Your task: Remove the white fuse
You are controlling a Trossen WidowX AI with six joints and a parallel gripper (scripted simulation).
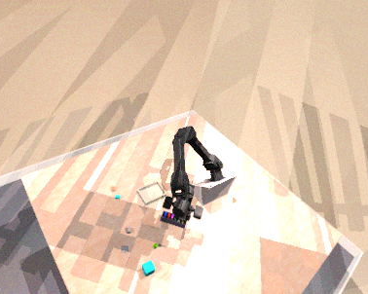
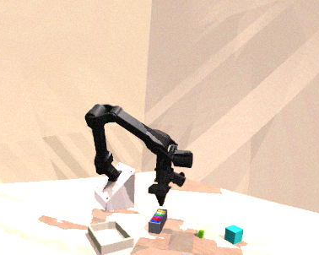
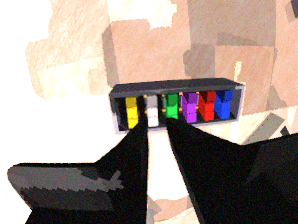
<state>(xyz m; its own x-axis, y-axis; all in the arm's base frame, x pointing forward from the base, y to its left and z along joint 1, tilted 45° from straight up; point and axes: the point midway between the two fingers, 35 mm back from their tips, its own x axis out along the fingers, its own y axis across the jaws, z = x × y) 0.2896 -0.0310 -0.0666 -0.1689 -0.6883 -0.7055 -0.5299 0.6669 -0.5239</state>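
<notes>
Right now my gripper tip is 4 cm above the white fuse. The rest, counted from my gripper tip: small green piece (17 cm ahead, 3 cm to the left, 6 cm below); then grey tray (22 cm to the right, 6 cm below); then cyan cube (26 cm ahead, 9 cm to the left, 5 cm below).
</notes>
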